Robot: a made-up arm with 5 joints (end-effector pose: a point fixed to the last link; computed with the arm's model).
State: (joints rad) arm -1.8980 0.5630 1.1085 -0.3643 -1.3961
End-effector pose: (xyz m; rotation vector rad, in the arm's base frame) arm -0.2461 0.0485 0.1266 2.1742 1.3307 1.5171
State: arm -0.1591 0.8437 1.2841 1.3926 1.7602
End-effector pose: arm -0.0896 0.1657 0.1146 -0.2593 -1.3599 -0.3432
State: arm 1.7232 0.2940 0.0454 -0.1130 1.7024
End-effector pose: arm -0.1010 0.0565 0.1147 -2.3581 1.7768 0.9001
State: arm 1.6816 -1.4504 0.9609 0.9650 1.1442
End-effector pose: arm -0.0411 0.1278 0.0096 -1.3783 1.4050 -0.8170
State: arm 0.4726 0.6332 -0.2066 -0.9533 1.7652
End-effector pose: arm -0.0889 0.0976 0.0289 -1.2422 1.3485 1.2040
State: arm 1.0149 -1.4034 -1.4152 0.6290 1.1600
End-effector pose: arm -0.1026 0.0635 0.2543 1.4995 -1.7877 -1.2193
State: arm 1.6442 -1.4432 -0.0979 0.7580 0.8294
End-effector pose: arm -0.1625 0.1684 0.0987 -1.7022 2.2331 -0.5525
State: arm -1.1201 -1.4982 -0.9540 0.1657 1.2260
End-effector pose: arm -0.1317 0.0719 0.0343 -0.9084 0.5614 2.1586
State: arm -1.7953 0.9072 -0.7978 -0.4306 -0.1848
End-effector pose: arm 0.0020 0.3315 0.2051 1.3650 1.0885 -0.4525
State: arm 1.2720 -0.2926 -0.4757 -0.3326 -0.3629
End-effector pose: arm -0.2167 0.0976 0.0063 -1.7141 1.0172 -1.7588
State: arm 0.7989 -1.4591 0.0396 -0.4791 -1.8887
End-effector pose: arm -0.0837 0.2444 -0.0303 1.0454 -0.6228 2.2419
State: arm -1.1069 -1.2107 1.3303 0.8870 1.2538
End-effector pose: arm 0.0067 0.1372 0.1799 1.3138 0.6018 0.6360
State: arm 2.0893 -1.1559 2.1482 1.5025 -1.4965
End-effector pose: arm 0.2441 0.1902 0.1366 1.3074 -1.3469 -1.2788
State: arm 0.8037 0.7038 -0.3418 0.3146 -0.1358
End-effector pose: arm -0.0802 0.0315 -0.1041 -1.0298 -0.0777 -0.5671
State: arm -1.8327 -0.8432 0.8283 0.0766 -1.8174
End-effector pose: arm 0.0202 0.0054 0.2310 -0.7005 -2.7220 -0.5047
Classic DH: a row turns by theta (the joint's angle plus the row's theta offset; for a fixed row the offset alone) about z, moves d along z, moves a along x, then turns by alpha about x. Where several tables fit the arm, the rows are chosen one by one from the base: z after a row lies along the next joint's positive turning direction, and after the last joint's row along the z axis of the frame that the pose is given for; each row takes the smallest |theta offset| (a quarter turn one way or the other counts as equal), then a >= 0, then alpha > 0; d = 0 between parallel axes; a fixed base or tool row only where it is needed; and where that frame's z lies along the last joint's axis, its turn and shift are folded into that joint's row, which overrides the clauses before.
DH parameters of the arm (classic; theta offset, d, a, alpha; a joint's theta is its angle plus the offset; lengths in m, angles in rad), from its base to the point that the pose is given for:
base (fixed): 1.3983 0.0972 0.1261 -1.5336
joint 1: -1.5643 0.0615 -0.0415 1.7431
joint 2: 0.0378 0.0635 0.0275 1.5708
joint 3: 0 -0.0139 -0.0369 -1.5708
joint 4: 1.5708 -0.1566 0.0402 1.5708
joint 5: -1.4832 0.0138 0.0221 1.1078
tool (fixed): -1.9376 -0.094 0 0

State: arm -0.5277 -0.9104 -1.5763 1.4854 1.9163
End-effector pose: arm -0.0594 0.0631 -0.0333 -2.2804 -0.8789 1.6772
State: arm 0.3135 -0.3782 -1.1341 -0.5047 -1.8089
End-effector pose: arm -0.1599 0.0497 -0.1045 -0.8027 -0.1924 -2.4061
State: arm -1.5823 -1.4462 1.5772 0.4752 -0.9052
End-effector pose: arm 0.1839 0.0211 0.1662 -1.0500 -2.2187 -0.4177
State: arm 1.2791 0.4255 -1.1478 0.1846 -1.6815
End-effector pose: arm -0.0044 -0.1172 0.0392 -0.6246 -1.1812 -1.1589
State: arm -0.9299 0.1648 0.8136 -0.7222 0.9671
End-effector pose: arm -0.1686 0.1114 0.1050 0.5636 0.0606 1.6198
